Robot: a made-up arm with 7 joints. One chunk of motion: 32 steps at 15 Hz.
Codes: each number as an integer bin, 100 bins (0 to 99) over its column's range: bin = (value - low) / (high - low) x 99, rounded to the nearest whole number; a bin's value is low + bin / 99 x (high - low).
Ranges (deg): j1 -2.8..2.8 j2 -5.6..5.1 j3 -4..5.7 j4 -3.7..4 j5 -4.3..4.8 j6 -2..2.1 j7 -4.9..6
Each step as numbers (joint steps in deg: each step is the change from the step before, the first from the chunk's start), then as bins.
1 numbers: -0.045 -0.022 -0.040 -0.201 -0.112 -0.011 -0.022
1 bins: 49 52 40 45 46 48 44
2 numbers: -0.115 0.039 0.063 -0.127 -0.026 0.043 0.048
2 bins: 47 52 41 46 46 49 45
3 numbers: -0.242 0.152 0.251 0.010 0.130 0.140 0.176
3 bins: 45 53 43 48 48 52 46
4 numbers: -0.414 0.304 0.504 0.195 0.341 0.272 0.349
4 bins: 42 55 46 50 50 55 48
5 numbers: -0.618 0.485 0.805 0.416 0.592 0.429 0.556
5 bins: 39 56 49 53 53 59 50
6 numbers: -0.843 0.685 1.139 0.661 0.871 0.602 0.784
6 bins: 35 58 52 56 56 63 52
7 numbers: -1.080 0.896 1.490 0.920 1.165 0.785 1.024
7 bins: 30 60 56 59 59 67 54
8 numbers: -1.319 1.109 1.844 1.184 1.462 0.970 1.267
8 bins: 26 62 60 63 63 72 56
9 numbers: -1.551 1.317 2.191 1.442 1.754 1.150 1.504
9 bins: 22 64 63 66 66 76 58
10 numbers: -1.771 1.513 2.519 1.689 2.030 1.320 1.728
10 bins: 18 66 67 69 69 80 60
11 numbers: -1.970 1.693 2.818 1.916 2.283 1.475 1.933
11 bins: 15 67 70 72 72 84 62
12 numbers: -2.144 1.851 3.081 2.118 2.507 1.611 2.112
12 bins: 12 69 72 75 74 87 64
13 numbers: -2.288 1.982 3.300 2.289 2.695 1.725 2.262
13 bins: 9 70 75 77 76 90 65
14 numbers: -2.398 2.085 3.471 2.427 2.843 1.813 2.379
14 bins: 7 71 76 79 78 92 66
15 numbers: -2.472 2.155 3.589 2.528 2.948 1.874 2.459
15 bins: 6 72 77 80 79 94 67
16 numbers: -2.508 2.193 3.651 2.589 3.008 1.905 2.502
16 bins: 5 72 78 81 80 94 67
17 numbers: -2.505 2.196 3.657 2.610 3.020 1.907 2.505
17 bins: 5 72 78 81 80 94 67
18 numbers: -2.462 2.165 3.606 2.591 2.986 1.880 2.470
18 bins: 6 72 78 81 79 94 67
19 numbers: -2.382 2.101 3.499 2.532 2.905 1.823 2.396
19 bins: 7 71 77 80 78 92 66
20 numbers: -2.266 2.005 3.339 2.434 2.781 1.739 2.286
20 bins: 9 70 75 79 77 90 65
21 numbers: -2.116 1.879 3.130 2.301 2.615 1.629 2.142
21 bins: 12 69 73 77 75 88 64
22 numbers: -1.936 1.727 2.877 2.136 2.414 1.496 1.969
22 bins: 15 68 70 75 73 84 62
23 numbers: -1.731 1.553 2.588 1.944 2.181 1.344 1.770
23 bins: 19 66 67 73 71 81 61
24 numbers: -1.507 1.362 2.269 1.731 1.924 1.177 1.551
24 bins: 23 64 64 70 68 77 59
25 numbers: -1.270 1.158 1.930 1.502 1.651 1.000 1.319
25 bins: 27 63 61 67 65 72 56
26 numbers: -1.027 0.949 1.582 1.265 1.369 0.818 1.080
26 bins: 31 61 57 64 62 68 54
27 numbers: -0.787 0.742 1.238 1.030 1.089 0.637 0.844
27 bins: 36 59 53 61 59 64 52
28 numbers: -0.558 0.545 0.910 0.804 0.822 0.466 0.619
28 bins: 40 57 50 58 56 60 50
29 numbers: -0.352 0.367 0.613 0.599 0.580 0.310 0.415
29 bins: 43 55 47 55 53 56 48
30 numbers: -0.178 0.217 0.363 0.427 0.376 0.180 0.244
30 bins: 46 54 45 53 51 53 47
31 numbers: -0.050 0.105 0.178 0.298 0.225 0.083 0.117
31 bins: 49 53 43 51 49 50 46
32 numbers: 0.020 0.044 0.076 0.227 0.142 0.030 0.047
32 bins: 50 52 42 50 48 49 45
